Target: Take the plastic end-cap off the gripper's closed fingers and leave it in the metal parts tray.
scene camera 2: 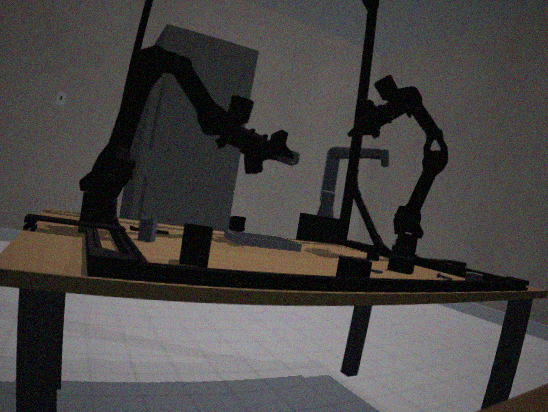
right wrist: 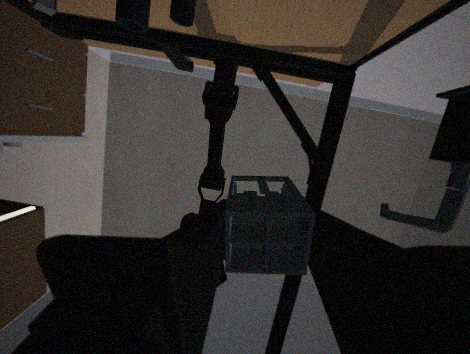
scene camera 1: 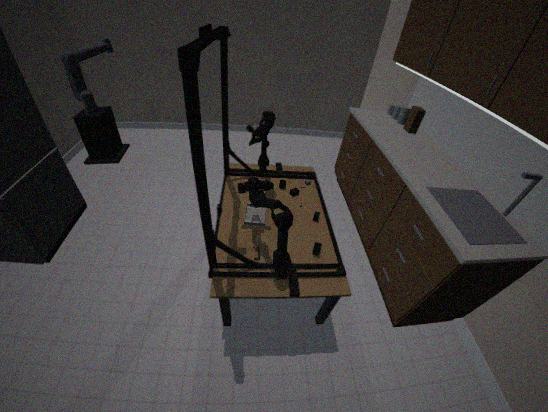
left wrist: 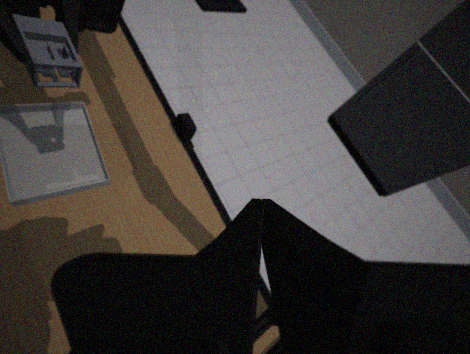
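Where they show: left gripper, fingertip midpoint: point(scene camera 2: 348, 135) point(scene camera 1: 249, 145) point(left wrist: 260, 208); right gripper, fingertip midpoint: point(scene camera 2: 289, 158) point(right wrist: 261, 207) point(left wrist: 51, 61); left arm's base at its link origin: point(right wrist: 227, 61) point(scene camera 1: 262, 170); right arm's base at its link origin: point(scene camera 2: 94, 223) point(scene camera 1: 281, 272).
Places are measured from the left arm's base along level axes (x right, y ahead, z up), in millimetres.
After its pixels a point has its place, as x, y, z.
My right gripper point(scene camera 1: 255, 184) @(-41, 453, 231) point(scene camera 2: 283, 154) @(-41, 453, 231) point(right wrist: 261, 207) @(-41, 453, 231) is shut on a grey plastic end-cap point(scene camera 2: 295, 158) @(-56, 441, 232) point(left wrist: 42, 27) @(-44, 472, 251) point(right wrist: 270, 230) @(-44, 473, 235), boxy with cut-outs, held between its fingertips high above the table. My left gripper point(scene camera 1: 251, 143) @(53, 249, 355) point(scene camera 2: 352, 133) @(53, 249, 355) point(left wrist: 260, 208) @(53, 249, 355) is shut with nothing between its fingertips and hangs in the air, apart from the cap. The metal parts tray point(scene camera 1: 255, 210) @(-65, 460, -16) point(scene camera 2: 265, 241) @(-147, 508, -3) point(left wrist: 52, 165) @(-80, 472, -16) is shallow, light grey and square. It lies flat on the table with shadows across it. The cap is hard to make out in scene camera 1.
Several dark boxes point(scene camera 1: 317, 248) @(-504, 717, 40) point(scene camera 2: 196, 245) @(-526, 698, 14) stand on the wooden table point(scene camera 1: 300, 230) @(-392, 550, -19). A grey block point(scene camera 2: 147, 230) @(-339, 793, 4) stands near the right arm's base. A black frame with tall posts point(scene camera 1: 197, 150) @(38, 965, 704) point(scene camera 2: 365, 65) @(257, 133, 696) stands around the table. Small parts lie near the table's far right in scene camera 1.
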